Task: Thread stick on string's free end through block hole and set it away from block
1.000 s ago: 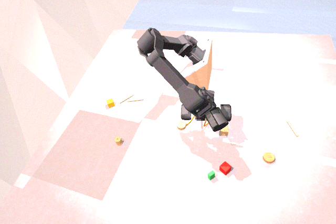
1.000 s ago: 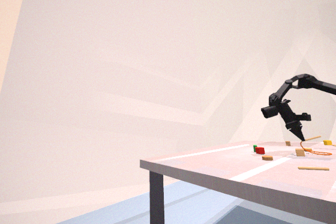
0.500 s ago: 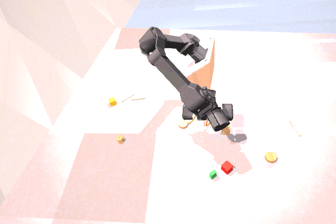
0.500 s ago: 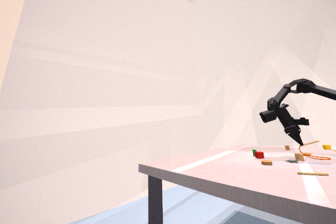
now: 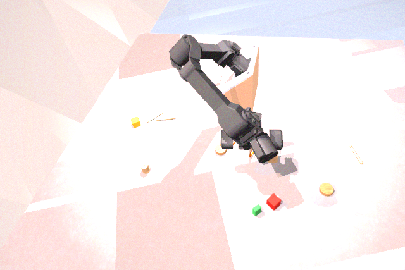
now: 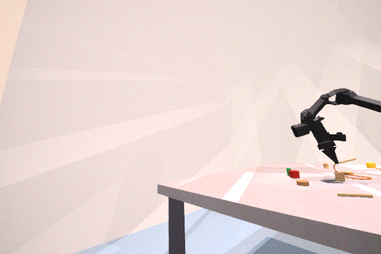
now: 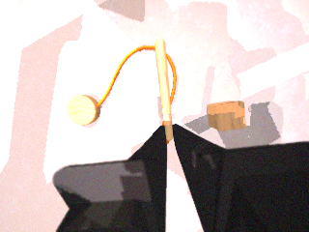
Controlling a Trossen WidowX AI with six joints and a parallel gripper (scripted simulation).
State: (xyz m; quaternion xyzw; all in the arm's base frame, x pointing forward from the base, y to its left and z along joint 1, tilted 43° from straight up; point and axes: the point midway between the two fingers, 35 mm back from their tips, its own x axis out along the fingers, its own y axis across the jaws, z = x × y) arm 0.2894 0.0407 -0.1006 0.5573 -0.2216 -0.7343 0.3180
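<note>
My gripper tip is 150 mm short of the red cube, 100 mm to the right of it and 40 mm above it. From my gripper tip the other things lie so: wooden block: 70 mm to the left, 40 mm below, 20 mm behind; then green block: 190 mm ahead, 60 mm to the left, 40 mm below; then round wooden button: 110 mm to the right, 50 mm below.
</note>
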